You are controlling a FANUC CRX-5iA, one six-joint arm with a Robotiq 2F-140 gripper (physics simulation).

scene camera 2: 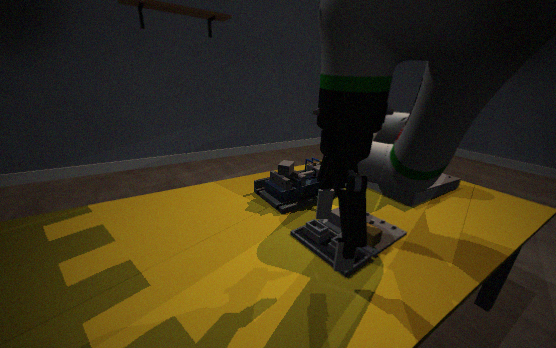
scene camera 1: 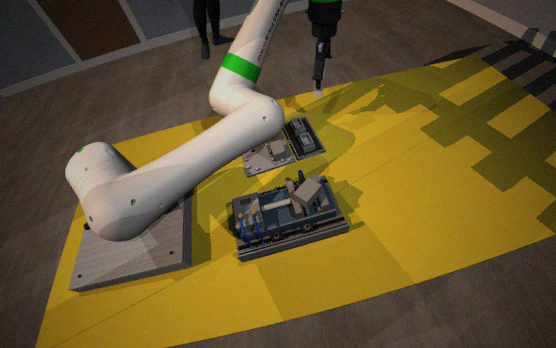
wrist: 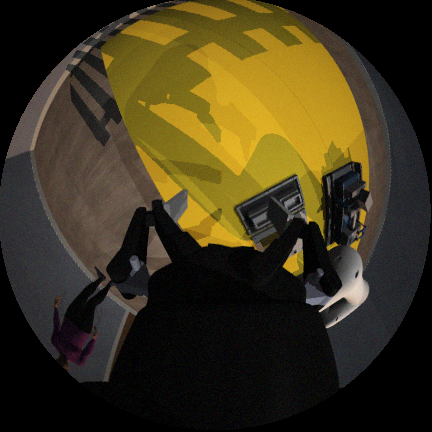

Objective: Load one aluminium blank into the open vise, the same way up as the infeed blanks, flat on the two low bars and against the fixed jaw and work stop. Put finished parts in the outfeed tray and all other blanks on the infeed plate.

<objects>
my gripper: scene camera 2; scene camera 1; wrist 227, 201
same spot on my gripper: (scene camera 1: 322, 61) = (scene camera 2: 321, 162)
</objects>
